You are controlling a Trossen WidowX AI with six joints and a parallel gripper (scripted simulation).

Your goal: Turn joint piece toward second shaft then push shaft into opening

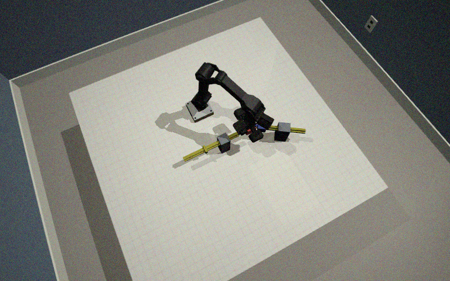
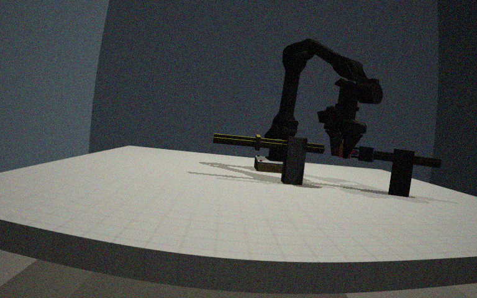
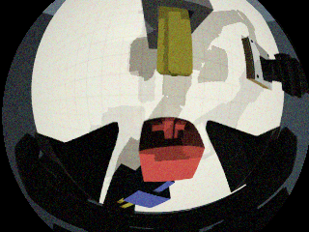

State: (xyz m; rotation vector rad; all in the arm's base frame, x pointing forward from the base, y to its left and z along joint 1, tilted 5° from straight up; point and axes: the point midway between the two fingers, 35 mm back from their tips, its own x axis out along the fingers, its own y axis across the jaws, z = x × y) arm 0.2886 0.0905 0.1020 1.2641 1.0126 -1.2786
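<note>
My gripper tip is now 2 cm to the right of the red joint piece and 2 cm below it.
</note>
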